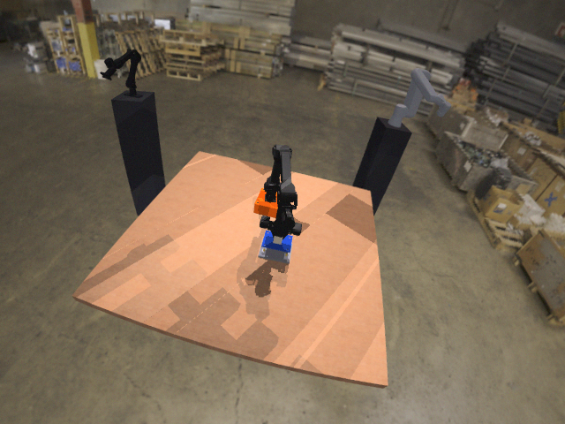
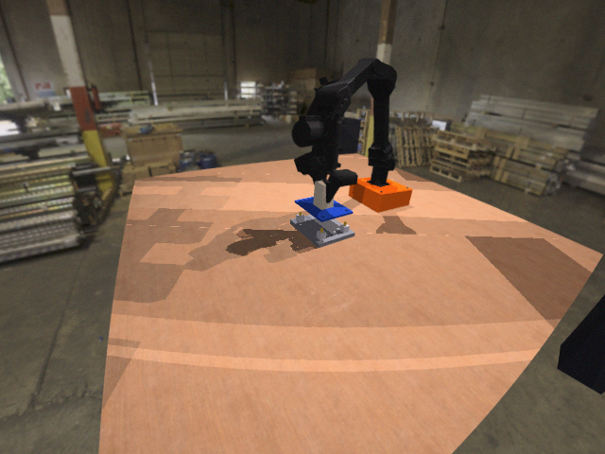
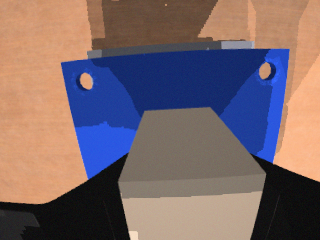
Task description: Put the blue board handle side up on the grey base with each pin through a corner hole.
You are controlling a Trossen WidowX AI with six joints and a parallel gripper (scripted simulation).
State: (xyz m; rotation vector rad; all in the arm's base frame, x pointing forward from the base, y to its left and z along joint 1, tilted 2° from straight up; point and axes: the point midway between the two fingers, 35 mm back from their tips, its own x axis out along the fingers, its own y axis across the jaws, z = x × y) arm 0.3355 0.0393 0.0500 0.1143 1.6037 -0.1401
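Now: the grey base 90 mm below my gripper tip. From my gripper tip the other things lie so: blue board: right at my gripper tip.
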